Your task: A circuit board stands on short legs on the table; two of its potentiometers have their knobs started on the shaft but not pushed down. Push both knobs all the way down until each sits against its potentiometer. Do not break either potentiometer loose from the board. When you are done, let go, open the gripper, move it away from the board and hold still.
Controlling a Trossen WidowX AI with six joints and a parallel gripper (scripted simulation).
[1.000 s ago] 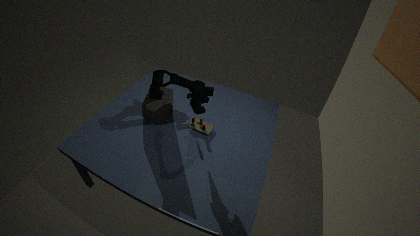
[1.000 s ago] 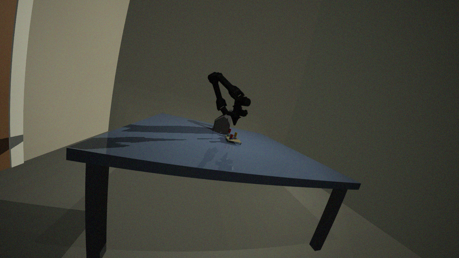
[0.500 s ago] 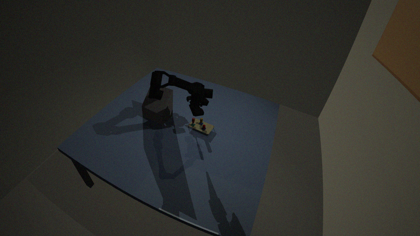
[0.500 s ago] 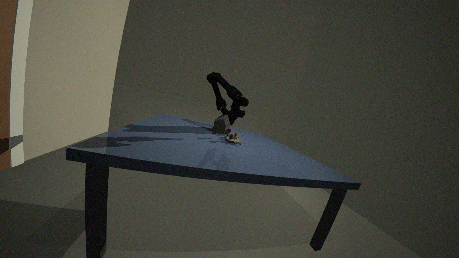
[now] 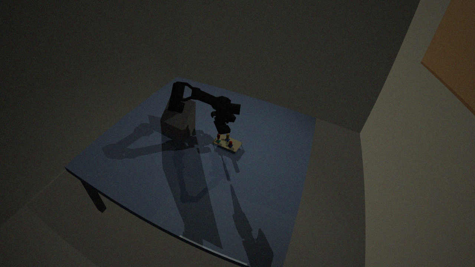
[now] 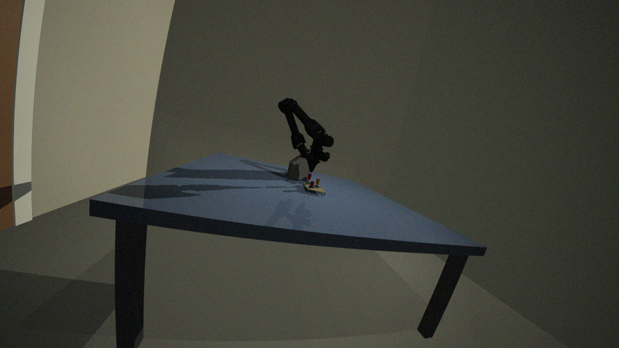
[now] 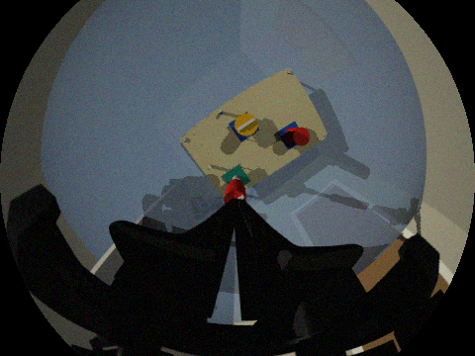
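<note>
My gripper tip is 2 cm above the red knob. Round my gripper tip: yellow knob (4 cm ahead, 4 cm to the left, 3 cm below).
</note>
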